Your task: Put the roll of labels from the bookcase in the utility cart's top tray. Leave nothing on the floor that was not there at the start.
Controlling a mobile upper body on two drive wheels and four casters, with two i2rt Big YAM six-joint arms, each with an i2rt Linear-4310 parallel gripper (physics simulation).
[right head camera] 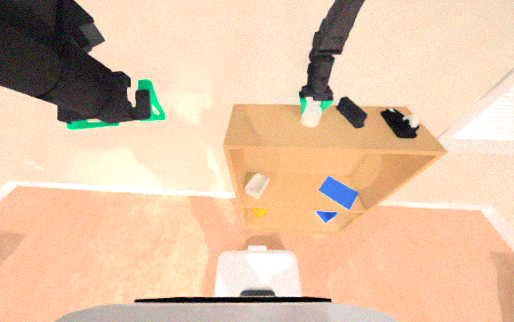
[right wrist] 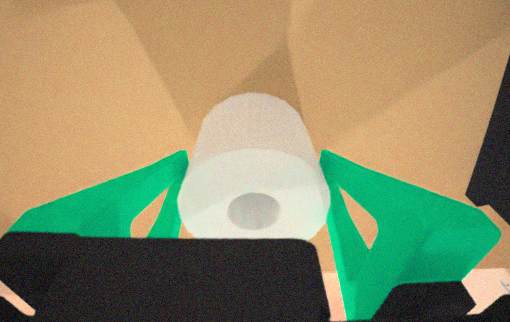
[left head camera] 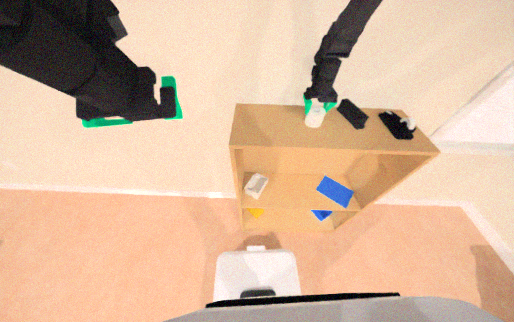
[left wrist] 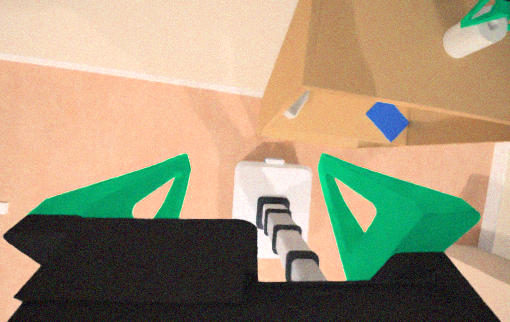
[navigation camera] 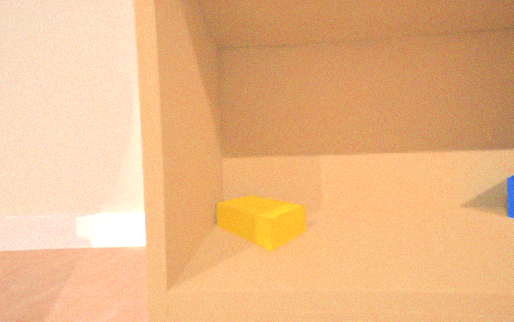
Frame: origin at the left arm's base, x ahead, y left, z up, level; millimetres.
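Where they show: left gripper, fingertip midpoint: (right head camera: 141,119) (left head camera: 157,117) (left wrist: 254,161); right gripper, fingertip midpoint: (right head camera: 310,113) (right wrist: 253,160) (left head camera: 314,114) (left wrist: 476,27).
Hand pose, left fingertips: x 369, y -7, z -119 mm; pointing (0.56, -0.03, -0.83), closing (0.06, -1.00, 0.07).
Observation:
Each offset is from my left fingertips to the top centre of the thing. "spot": to the spot under its first point.
The white roll of labels {spot: dx +250, dy -440, dz -192 mm} (left head camera: 314,119) (right head camera: 311,118) (left wrist: 467,41) (right wrist: 255,120) is upright at the bookcase's top board, its hollow core facing up. Whether it touches the board is hard to tell. My right gripper (left head camera: 320,103) (right head camera: 316,104) (right wrist: 253,160) is shut on the roll, with one green finger against each side. The wooden bookcase (left head camera: 270,131) (right head camera: 270,132) (left wrist: 390,65) (right wrist: 75,125) (navigation camera: 151,150) stands by the wall. My left gripper (left head camera: 133,122) (right head camera: 116,124) (left wrist: 254,161) is open, empty and in the air left of the bookcase. The utility cart does not show.
A black block {dx +309, dy -626, dz -177 mm} (left head camera: 353,114) (right head camera: 352,112) and a black holder {dx +252, dy -801, dz -161 mm} (left head camera: 396,126) (right head camera: 399,124) with white parts are right of the roll. Below are a white box {spot: dx +293, dy -226, dz -763 mm} (left head camera: 256,185), a blue box {dx +242, dy -757, dz -767 mm} (left head camera: 335,191) (left wrist: 387,121) and a yellow box {dx +299, dy -221, dz -1146 mm} (left head camera: 256,213) (navigation camera: 260,220). My white base (left head camera: 257,270) is before the bookcase.

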